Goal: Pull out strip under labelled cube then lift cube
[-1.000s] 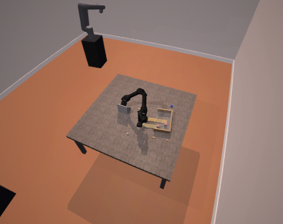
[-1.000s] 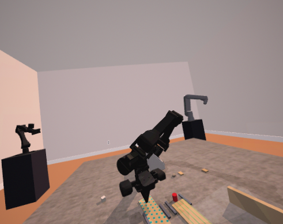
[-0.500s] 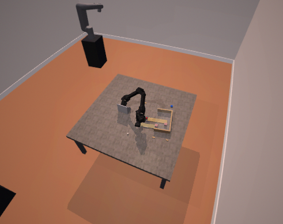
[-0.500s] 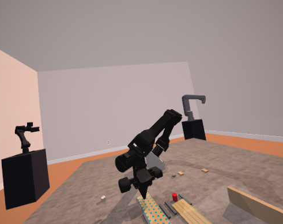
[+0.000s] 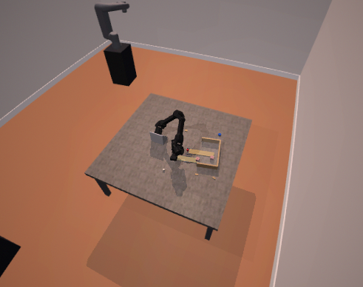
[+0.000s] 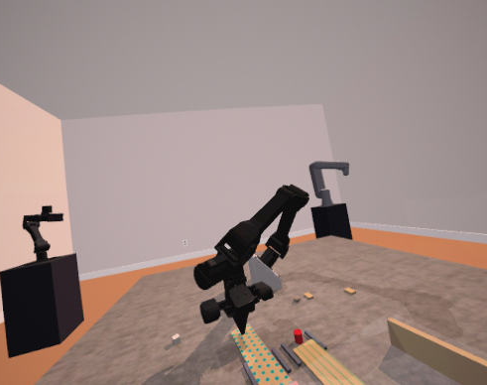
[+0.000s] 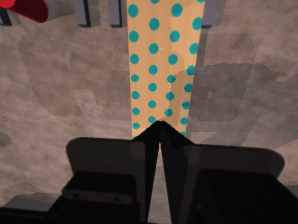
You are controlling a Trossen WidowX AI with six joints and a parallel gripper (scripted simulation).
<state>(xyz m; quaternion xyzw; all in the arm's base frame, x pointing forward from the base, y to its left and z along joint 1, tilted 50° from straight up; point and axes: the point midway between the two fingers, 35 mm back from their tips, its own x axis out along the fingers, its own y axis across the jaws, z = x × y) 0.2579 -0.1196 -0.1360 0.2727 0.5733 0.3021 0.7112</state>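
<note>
The dotted strip is 10 cm ahead of my gripper tip and 1 cm to the left of it.
</note>
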